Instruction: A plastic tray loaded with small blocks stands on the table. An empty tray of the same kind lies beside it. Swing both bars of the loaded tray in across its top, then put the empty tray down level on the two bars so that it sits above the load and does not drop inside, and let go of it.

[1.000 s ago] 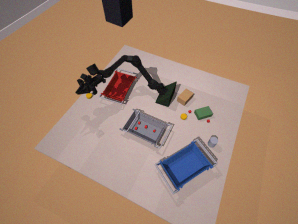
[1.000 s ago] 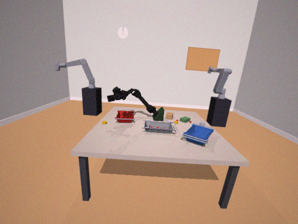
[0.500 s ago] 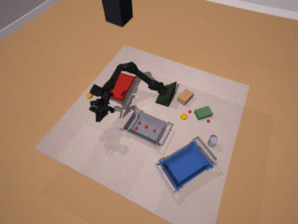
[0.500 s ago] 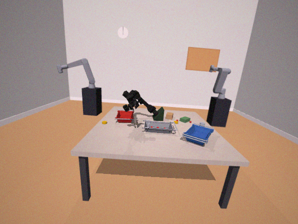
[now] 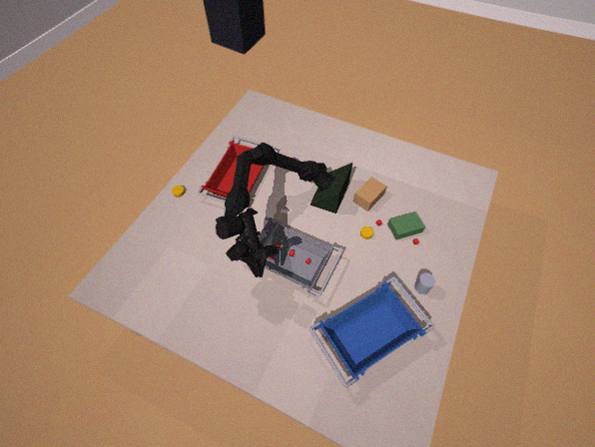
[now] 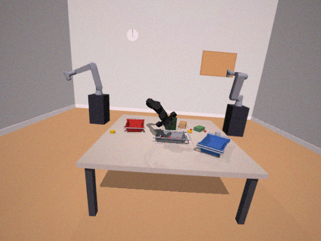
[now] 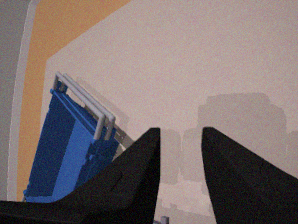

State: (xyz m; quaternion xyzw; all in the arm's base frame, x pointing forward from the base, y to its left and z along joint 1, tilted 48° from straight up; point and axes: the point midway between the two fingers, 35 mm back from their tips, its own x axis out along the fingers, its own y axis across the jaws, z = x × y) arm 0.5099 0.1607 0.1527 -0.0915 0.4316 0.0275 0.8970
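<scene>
Now: gripper tip 430 mm past the red tray, 390 mm to the left of it and 140 mm above it. Also, from my gripper tip: grey cylinder (500 mm to the left, 330 mm behind, 150 mm below); then green block (550 mm behind, 350 mm to the left, 170 mm below); then tan box (620 mm behind, 160 mm to the left, 160 mm below).
</scene>
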